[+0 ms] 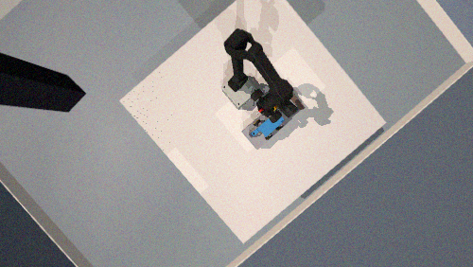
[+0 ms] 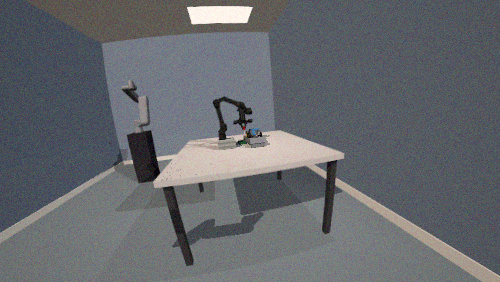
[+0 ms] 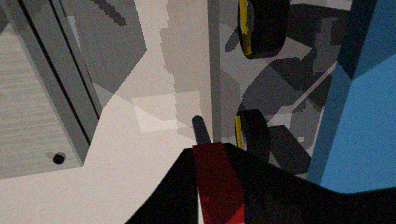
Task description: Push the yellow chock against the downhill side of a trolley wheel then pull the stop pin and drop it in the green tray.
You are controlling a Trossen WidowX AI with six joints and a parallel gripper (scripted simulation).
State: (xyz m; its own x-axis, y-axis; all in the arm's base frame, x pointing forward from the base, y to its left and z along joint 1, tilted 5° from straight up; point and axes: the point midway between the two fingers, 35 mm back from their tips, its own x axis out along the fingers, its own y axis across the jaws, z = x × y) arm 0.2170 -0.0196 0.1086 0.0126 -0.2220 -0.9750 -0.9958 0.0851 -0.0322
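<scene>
The green tray is 16 cm below my gripper tip, 11 cm to the left of it and 1 cm behind it. Round my gripper tip: red-headed stop pin: right at my gripper tip; yellow chock: 9 cm to the left, 7 cm below, 5 cm ahead; blue trolley: 10 cm ahead, 4 cm below, 1 cm to the right.
</scene>
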